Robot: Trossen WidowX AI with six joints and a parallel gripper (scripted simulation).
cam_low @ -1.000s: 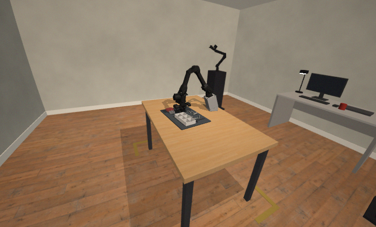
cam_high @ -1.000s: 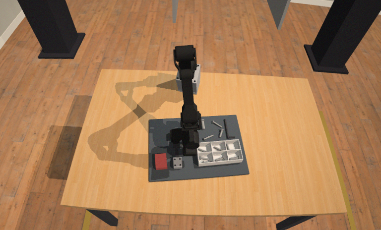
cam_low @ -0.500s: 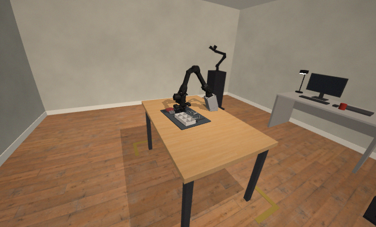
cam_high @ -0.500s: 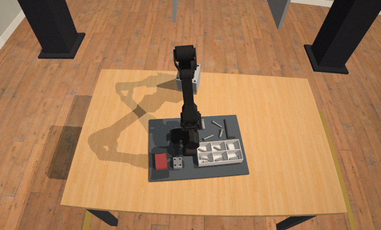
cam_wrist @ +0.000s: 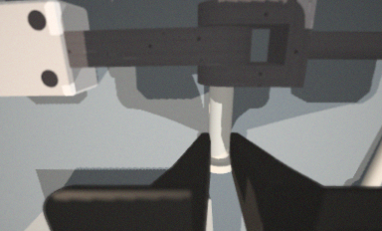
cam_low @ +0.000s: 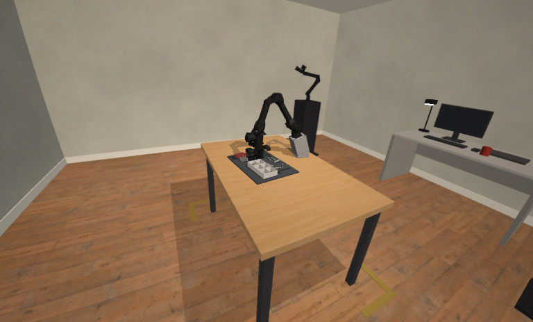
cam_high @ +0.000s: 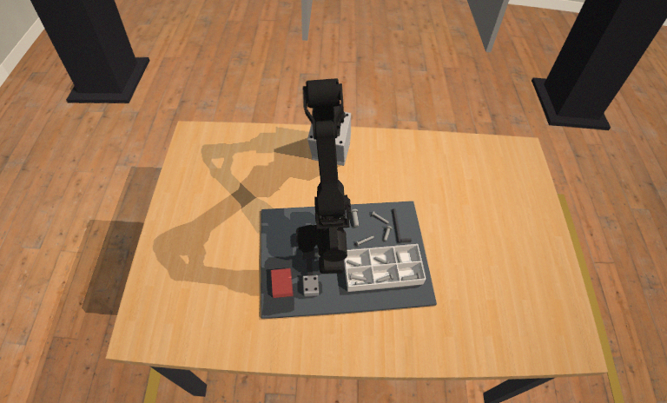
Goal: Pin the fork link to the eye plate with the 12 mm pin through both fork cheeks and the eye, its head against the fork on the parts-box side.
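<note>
Now: hand 30 mm above the pale pin and 10 mm to the left of it. From my hand the other things lie so: dark eye plate bar (50 mm to the right, 30 mm below, 20 mm ahead); then light grey block (100 mm ahead, 40 mm to the right, 30 mm below); then red block (120 mm to the right, 90 mm ahead, 30 mm below).
</note>
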